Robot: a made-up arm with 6 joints. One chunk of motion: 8 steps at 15 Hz.
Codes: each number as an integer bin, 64 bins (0 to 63) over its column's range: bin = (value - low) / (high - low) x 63, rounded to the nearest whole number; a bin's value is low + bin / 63 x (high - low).
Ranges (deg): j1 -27..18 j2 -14..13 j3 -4..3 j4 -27..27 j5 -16..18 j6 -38..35
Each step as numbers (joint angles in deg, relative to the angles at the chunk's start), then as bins.
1 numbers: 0.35 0.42 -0.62 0.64 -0.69 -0.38
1 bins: 38 34 30 32 28 32
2 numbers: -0.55 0.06 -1.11 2.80 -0.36 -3.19
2 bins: 37 33 26 35 29 30
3 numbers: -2.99 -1.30 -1.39 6.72 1.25 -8.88
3 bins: 34 30 23 39 32 25
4 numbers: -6.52 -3.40 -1.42 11.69 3.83 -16.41
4 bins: 29 25 23 45 37 19
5 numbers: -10.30 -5.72 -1.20 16.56 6.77 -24.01
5 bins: 23 19 25 51 42 12
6 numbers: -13.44 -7.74 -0.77 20.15 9.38 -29.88
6 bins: 19 15 29 55 47 7
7 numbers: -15.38 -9.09 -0.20 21.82 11.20 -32.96
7 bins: 16 11 34 57 50 4
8 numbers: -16.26 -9.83 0.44 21.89 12.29 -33.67
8 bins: 15 10 40 57 52 4
